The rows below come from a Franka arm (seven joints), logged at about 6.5 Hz.
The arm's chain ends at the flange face. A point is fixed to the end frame.
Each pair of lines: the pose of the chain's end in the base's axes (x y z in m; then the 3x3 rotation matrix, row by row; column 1 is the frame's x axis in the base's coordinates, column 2 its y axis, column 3 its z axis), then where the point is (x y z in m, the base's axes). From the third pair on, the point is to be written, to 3 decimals.
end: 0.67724 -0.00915 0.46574; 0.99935 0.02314 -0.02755; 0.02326 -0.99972 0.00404; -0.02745 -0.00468 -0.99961
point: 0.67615 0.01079 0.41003
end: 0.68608 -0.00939 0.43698; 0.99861 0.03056 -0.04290; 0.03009 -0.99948 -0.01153; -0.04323 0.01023 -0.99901
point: 0.68398 0.00968 0.38099
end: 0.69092 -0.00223 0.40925; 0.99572 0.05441 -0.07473; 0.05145 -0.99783 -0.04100; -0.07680 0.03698 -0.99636
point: 0.687 0.015 0.353
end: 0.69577 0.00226 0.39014; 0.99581 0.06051 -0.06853; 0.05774 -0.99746 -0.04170; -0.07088 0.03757 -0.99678
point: 0.692 0.020 0.334
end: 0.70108 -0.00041 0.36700; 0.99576 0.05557 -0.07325; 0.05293 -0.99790 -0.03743; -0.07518 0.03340 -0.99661
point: 0.697 0.017 0.311
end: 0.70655 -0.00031 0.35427; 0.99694 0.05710 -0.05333; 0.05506 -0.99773 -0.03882; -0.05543 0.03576 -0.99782
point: 0.703 0.017 0.298
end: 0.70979 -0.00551 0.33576; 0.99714 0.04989 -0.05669; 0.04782 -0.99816 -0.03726; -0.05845 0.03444 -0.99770
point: 0.707 0.012 0.279
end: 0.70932 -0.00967 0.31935; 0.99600 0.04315 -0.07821; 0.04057 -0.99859 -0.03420; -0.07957 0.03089 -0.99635
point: 0.705 0.008 0.263
